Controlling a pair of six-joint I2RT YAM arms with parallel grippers.
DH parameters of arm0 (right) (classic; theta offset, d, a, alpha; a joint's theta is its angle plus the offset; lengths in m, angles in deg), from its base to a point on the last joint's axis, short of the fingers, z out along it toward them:
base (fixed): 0 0 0 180
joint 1: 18.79 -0.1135 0.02 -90
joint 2: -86.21 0 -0.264 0
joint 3: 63.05 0 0.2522 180
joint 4: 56.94 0 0.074 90
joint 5: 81.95 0 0 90
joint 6: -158.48 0.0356 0 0
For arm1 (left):
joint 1: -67.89 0.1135 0.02 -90
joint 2: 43.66 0 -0.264 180
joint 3: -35.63 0 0.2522 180
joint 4: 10.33 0 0.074 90
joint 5: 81.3 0 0 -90
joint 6: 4.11 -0.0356 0 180
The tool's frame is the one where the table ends.
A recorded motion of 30 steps. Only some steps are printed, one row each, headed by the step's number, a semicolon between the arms.
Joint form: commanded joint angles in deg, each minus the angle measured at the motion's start. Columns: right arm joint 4, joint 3, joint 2, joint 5, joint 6, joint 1; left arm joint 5, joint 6, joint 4, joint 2, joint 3, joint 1.
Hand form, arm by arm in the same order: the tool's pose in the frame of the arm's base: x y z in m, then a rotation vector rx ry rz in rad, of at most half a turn. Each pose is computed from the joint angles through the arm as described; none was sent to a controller.
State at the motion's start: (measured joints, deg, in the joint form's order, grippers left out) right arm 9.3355 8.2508 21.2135 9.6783 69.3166 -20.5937; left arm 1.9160 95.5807 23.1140 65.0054 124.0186 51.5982
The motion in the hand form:
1: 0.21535 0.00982 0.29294 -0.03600 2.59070 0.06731; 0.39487 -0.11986 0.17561 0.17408 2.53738 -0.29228
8: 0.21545 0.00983 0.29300 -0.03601 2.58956 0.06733; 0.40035 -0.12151 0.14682 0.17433 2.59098 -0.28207
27: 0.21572 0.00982 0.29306 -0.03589 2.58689 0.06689; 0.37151 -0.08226 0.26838 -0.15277 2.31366 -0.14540
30: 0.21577 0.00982 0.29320 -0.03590 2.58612 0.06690; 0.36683 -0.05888 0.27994 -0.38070 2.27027 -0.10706
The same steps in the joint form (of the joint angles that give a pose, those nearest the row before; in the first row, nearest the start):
1: -0.20 1.31 0.04 0.35 0.41 -0.48; 1.92 0.48 -0.98 2.54 0.72 -0.17
8: -0.26 1.31 0.04 0.35 0.42 -0.48; 1.88 0.50 -2.29 6.91 0.72 -0.17
27: -0.44 1.29 0.04 0.33 0.41 -0.48; 13.14 8.17 1.99 -12.07 0.72 3.21
30: -0.46 1.31 0.04 0.33 0.41 -0.48; 16.92 14.97 3.89 -14.32 0.72 6.21

